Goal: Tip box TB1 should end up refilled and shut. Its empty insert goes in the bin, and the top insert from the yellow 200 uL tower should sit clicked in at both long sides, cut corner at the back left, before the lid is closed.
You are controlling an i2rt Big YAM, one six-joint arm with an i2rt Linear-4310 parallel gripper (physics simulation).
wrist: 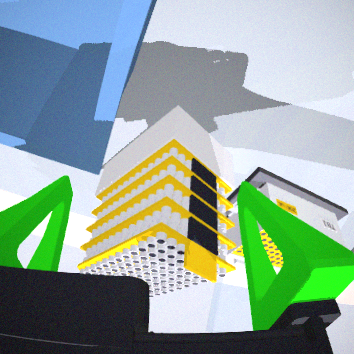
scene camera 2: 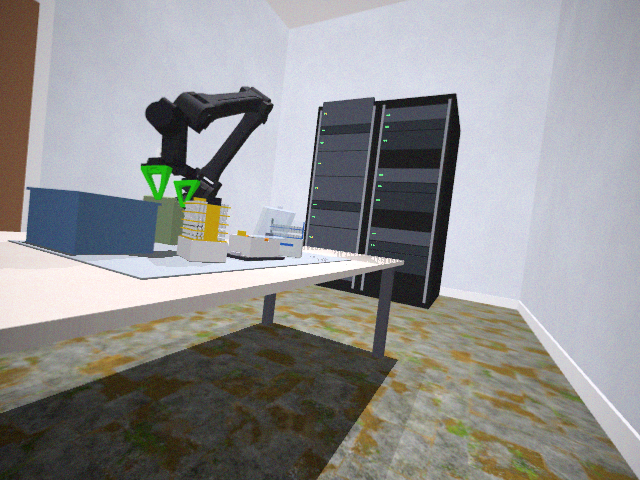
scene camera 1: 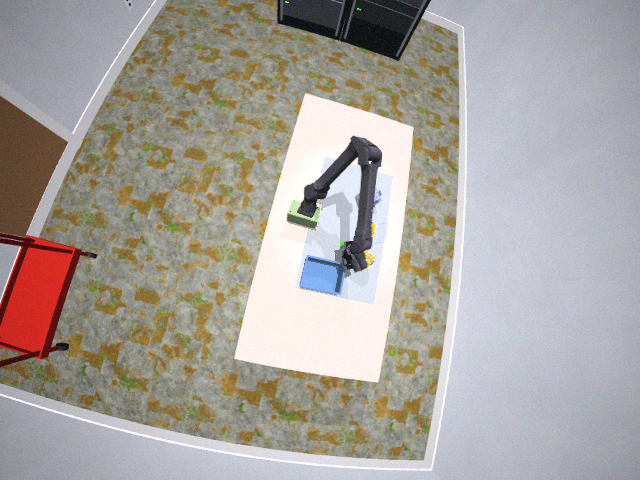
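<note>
My gripper (scene camera 2: 171, 202) (wrist: 154, 186) is open and empty, its green fingers wide apart. In scene camera 2 it hangs left of the top of the yellow tower, near the bin. The yellow tower (scene camera 1: 369, 259) (scene camera 2: 210, 222) (wrist: 172, 192) stands upright on a white base, with several yellow inserts stacked; the arm partly covers it in scene camera 1. Tip box TB1 (scene camera 1: 373, 230) (scene camera 2: 255, 246) (wrist: 305, 216) stands beside it, with a yellow perforated insert (wrist: 271, 246) inside, partly behind the right finger. The blue bin (scene camera 1: 321, 274) (scene camera 2: 116, 224) (wrist: 55, 90) is open.
A tip box with blue parts (scene camera 1: 377, 195) (scene camera 2: 293, 246) stands beyond TB1. A raised clear lid (scene camera 2: 283, 219) shows there; which box it belongs to is unclear. The green block (scene camera 1: 302, 219) (scene camera 2: 169, 222) stands at the arm's base. Dark server cabinets (scene camera 2: 413, 206) stand behind the table.
</note>
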